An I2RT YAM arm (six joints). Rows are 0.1 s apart.
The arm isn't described. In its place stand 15 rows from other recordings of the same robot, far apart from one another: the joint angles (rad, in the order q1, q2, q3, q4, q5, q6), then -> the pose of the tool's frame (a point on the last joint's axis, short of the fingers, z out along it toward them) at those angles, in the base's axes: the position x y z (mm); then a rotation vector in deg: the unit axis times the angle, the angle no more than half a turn.
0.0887 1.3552 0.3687 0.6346 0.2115 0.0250 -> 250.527 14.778 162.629 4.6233 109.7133 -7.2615
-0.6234 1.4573 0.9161 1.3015 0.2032 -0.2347 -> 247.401 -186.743 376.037 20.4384 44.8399 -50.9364
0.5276 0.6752 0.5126 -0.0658 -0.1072 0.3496 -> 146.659 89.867 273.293 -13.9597 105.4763 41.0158
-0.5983 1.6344 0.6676 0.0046 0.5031 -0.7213 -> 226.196 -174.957 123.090 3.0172 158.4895 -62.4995
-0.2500 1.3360 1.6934 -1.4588 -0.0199 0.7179 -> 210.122 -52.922 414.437 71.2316 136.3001 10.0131
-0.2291 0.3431 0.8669 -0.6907 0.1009 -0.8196 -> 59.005 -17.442 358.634 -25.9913 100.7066 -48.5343
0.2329 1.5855 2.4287 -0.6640 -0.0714 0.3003 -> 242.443 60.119 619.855 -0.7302 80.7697 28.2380
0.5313 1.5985 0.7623 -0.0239 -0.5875 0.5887 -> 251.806 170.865 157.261 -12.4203 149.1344 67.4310
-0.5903 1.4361 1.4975 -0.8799 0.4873 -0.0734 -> 237.846 -179.419 373.035 49.0006 131.6498 -50.8455
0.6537 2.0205 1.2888 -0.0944 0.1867 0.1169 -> 346.163 256.857 152.070 -31.3725 132.8801 8.1908
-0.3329 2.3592 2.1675 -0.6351 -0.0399 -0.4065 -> 504.565 -172.960 231.218 -6.1744 138.3961 -16.9526
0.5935 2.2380 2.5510 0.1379 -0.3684 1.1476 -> 402.745 287.172 500.130 -0.9088 76.7384 98.5670
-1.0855 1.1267 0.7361 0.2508 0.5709 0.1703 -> 103.755 -237.984 299.607 80.6952 67.0307 -65.7929
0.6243 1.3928 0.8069 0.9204 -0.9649 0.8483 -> 225.997 198.880 318.800 -47.1483 81.8148 101.3075
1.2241 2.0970 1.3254 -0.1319 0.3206 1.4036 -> 158.956 406.953 129.296 21.4071 145.8509 43.2920
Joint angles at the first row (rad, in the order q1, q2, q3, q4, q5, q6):
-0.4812, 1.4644, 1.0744, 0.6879, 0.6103, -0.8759
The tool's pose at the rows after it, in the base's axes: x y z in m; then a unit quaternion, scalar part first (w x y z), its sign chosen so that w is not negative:
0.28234, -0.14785, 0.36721, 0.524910, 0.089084, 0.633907, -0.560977
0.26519, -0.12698, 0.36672, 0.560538, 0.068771, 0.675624, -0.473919
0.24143, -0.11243, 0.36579, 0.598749, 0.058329, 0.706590, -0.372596
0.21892, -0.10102, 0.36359, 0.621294, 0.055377, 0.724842, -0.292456
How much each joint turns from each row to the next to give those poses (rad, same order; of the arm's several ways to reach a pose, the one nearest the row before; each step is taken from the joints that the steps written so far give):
0.0545, -0.1043, -0.0589, -0.1337, -0.0884, 0.0912
0.0276, -0.1165, -0.0350, -0.2066, -0.1190, 0.1511
-0.0057, -0.1203, -0.0383, -0.1719, -0.1687, 0.1606
-0.0131, -0.1045, -0.0381, -0.1182, -0.1360, 0.1149

